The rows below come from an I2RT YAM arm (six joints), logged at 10 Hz.
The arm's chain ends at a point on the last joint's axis. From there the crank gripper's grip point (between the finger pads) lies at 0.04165 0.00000 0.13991 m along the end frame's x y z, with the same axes.
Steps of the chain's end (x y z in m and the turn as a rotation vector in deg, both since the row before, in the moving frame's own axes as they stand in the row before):
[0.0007 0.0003 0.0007 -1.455 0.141 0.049]
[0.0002 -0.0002 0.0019 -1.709 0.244 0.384]
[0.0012 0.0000 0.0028 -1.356 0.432 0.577]
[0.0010 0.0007 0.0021 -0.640 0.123 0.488]
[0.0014 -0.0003 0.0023 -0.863 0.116 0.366]
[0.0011 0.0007 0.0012 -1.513 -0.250 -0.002]
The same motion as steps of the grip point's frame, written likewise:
[0.0010 0.0039 0.0006 -1.455 0.141 0.049]
[0.0008 0.0043 0.0017 -1.709 0.244 0.384]
[0.0022 0.0037 0.0024 -1.356 0.432 0.577]
[0.0013 0.0026 0.0020 -0.640 0.123 0.488]
[0.0017 0.0021 0.0022 -0.863 0.116 0.366]
[0.0005 0.0044 0.0013 -1.513 -0.250 -0.002]

